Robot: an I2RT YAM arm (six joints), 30 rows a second.
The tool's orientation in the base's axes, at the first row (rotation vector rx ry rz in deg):
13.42, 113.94, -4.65
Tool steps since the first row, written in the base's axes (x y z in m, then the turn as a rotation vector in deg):
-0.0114, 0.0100, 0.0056, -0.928, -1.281, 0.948
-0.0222, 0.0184, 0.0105, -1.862, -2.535, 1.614
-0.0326, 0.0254, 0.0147, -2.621, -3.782, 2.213
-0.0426, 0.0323, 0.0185, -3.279, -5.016, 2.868
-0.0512, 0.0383, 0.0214, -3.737, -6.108, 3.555
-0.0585, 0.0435, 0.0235, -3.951, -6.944, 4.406
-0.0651, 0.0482, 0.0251, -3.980, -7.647, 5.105
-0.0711, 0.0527, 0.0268, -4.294, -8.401, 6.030
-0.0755, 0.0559, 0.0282, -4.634, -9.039, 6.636
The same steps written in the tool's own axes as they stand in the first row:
0.0008, 0.0078, -0.0142, -0.652, -1.394, -1.016
0.0017, 0.0140, -0.0272, -1.043, -2.776, -1.925
0.0030, 0.0190, -0.0394, -1.442, -4.119, -2.650
0.0044, 0.0239, -0.0511, -1.931, -5.427, -3.310
0.0060, 0.0282, -0.0610, -2.511, -6.554, -3.828
0.0077, 0.0319, -0.0692, -3.304, -7.373, -4.238
0.0095, 0.0353, -0.0765, -4.017, -8.032, -4.442
0.0109, 0.0385, -0.0833, -4.827, -8.788, -4.985
0.0118, 0.0409, -0.0884, -5.322, -9.451, -5.438

